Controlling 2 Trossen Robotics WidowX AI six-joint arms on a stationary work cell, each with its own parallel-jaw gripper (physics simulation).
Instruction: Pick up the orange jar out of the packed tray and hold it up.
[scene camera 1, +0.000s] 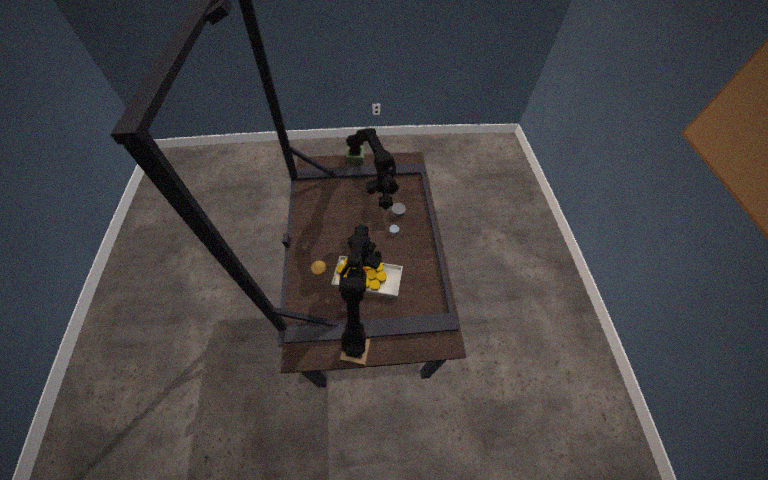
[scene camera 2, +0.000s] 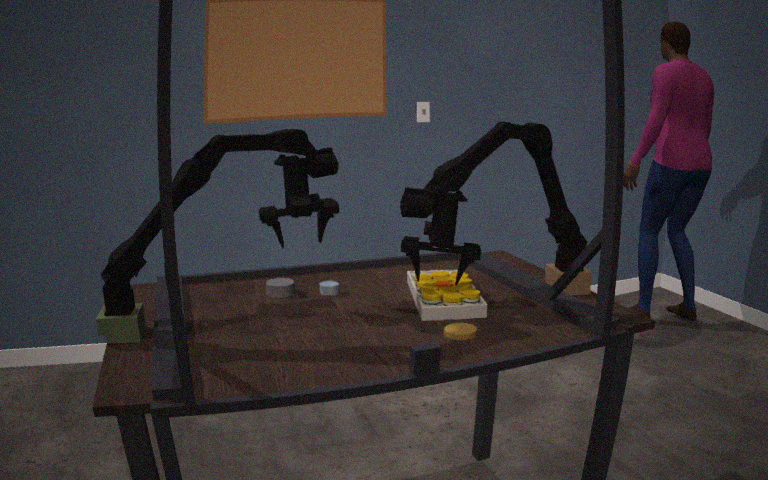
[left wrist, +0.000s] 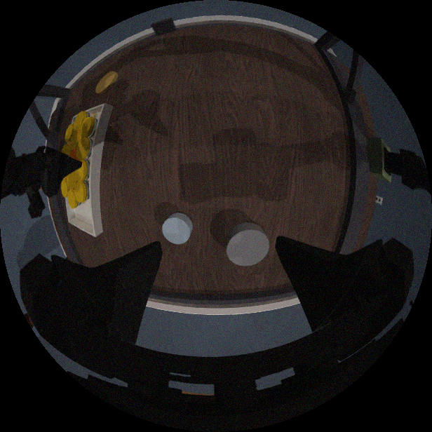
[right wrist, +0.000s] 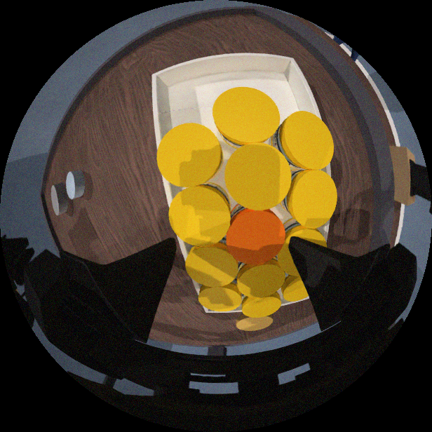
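Pixels of known places: left gripper, fingertip midpoint: (scene camera 2: 301, 245); right gripper, fingertip midpoint: (scene camera 2: 437, 282); left arm's base, origin of the base link: (scene camera 1: 355, 151) (scene camera 2: 119, 310); right arm's base, origin of the base link: (scene camera 1: 355, 349).
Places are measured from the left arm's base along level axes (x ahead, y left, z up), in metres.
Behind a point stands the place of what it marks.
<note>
The orange jar (right wrist: 256, 236) (scene camera 2: 444, 283) {x 0.773, y 0.075, z -0.010 m} stands in the white tray (right wrist: 175, 97) (scene camera 2: 453, 311) {x 0.752, y -0.048, z -0.038 m} (left wrist: 101, 150) (scene camera 1: 391, 280) {x 0.794, y 0.209, z -0.054 m}, its orange lid ringed closely by several yellow-lidded jars (right wrist: 257, 176) (scene camera 2: 451, 297) {x 0.752, y -0.032, z -0.010 m}. My right gripper (scene camera 2: 437, 281) {x 0.755, y 0.076, z -0.007 m} (right wrist: 234, 244) is open and empty, pointing down at the packed jars. In the right wrist view the orange lid shows between its fingertips, nearer the right-hand one, which covers part of a yellow lid. How far the tips are above the lids is hard to tell. My left gripper (scene camera 2: 301, 244) {x 0.446, y 0.173, z 0.083 m} (left wrist: 219, 245) is open and empty, high above the table.
A grey cylinder (scene camera 1: 398, 209) {x 0.400, y 0.247, z -0.028 m} (scene camera 2: 280, 288) {x 0.391, y 0.211, z -0.033 m} (left wrist: 248, 245) and a smaller light blue one (scene camera 1: 394, 229) {x 0.523, y 0.225, z -0.034 m} (scene camera 2: 329, 288) {x 0.515, y 0.200, z -0.039 m} (left wrist: 177, 228) stand beneath the left gripper's side. A flat tan disc (scene camera 1: 318, 267) {x 0.739, y -0.133, z -0.045 m} (scene camera 2: 459, 331) {x 0.729, y -0.149, z -0.046 m} (left wrist: 106, 82) (right wrist: 254, 323) lies near one tray end. Dark frame posts rise at the table edge.
</note>
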